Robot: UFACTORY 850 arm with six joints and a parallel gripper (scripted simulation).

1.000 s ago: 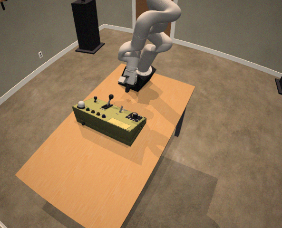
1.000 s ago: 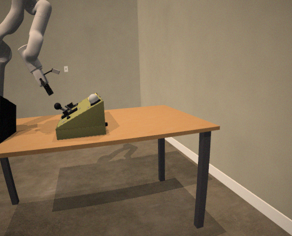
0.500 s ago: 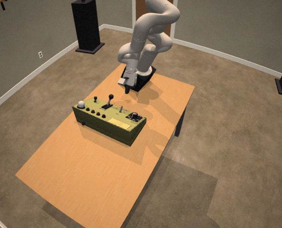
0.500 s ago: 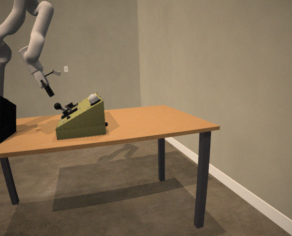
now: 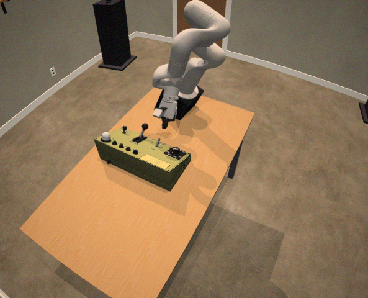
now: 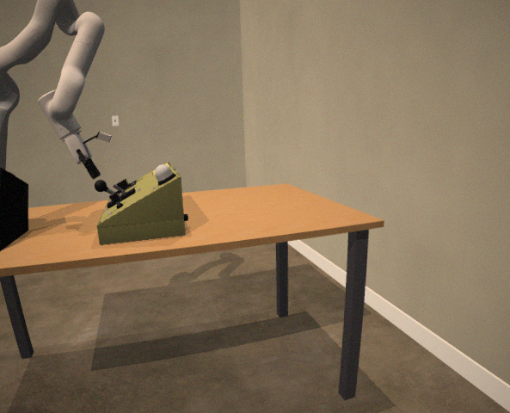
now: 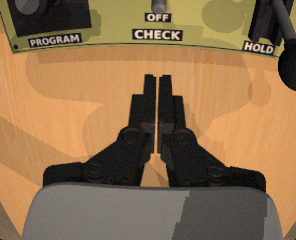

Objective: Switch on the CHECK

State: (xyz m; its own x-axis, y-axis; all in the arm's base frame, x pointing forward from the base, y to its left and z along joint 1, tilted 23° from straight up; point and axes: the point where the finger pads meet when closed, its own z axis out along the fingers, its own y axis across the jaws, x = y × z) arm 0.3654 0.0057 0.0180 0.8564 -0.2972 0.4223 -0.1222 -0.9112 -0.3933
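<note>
The check toggle lies 9 cm ahead of my hand, 1 cm to the right of it and 7 cm below it. Also, from my hand: rotary selector: 12 cm ahead, 10 cm to the left, 6 cm below; cycle lever: 5 cm ahead, 13 cm to the right, 6 cm below; olive-green console: 12 cm ahead, 8 cm to the right, 9 cm below.
</note>
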